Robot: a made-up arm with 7 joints.
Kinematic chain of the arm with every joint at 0, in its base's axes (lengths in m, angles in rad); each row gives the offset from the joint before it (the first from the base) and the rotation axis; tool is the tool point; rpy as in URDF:
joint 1: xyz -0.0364 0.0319 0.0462 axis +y
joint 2: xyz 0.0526 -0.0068 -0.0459 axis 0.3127 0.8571 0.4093
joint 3: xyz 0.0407 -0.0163 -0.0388 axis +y
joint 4: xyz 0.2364 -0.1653 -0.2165 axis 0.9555 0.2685 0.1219
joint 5: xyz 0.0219 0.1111 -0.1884 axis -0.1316 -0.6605 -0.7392
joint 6: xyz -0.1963 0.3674 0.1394 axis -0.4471 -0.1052 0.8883
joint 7: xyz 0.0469 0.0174 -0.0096 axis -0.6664 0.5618 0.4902
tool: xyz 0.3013 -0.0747 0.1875 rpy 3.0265 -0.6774 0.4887
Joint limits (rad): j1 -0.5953..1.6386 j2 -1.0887..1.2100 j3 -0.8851..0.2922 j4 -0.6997..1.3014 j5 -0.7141..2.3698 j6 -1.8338..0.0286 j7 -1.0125..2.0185
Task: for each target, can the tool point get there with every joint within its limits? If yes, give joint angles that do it. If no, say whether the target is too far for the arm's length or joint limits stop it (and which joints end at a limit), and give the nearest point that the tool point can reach.
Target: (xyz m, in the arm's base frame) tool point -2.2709 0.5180 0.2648
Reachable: no: too far | nearest point -1.1753 0.2872 0.1254 | short by 1.128 m
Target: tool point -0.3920 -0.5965 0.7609
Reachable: no: joint limits stop it (at a limit: joint 1, joint 2, joint 4, joint 5, joint 6) | nearest point -0.2427 -0.3729 0.6460 | short by 0.292 m
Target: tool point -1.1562 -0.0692 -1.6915
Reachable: no: too far | nearest point -0.6858 -0.0281 -0.9616 | short by 0.869 m
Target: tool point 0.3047 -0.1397 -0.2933
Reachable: yes | joints 0.8146 -0.8230 0.0295 0.2800 0.4546 -1.0208 0.5768
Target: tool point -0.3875 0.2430 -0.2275
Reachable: yes | joints 1.2471 0.5871 -0.2445 -0.0510 2.1312 -0.8507 0.0267
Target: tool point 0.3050 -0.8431 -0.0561
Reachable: no: joint limits stop it (at a limit: joint 2, joint 3, joint 4, joint 5) | nearest point 0.4192 -0.5448 -0.0903 | short by 0.321 m
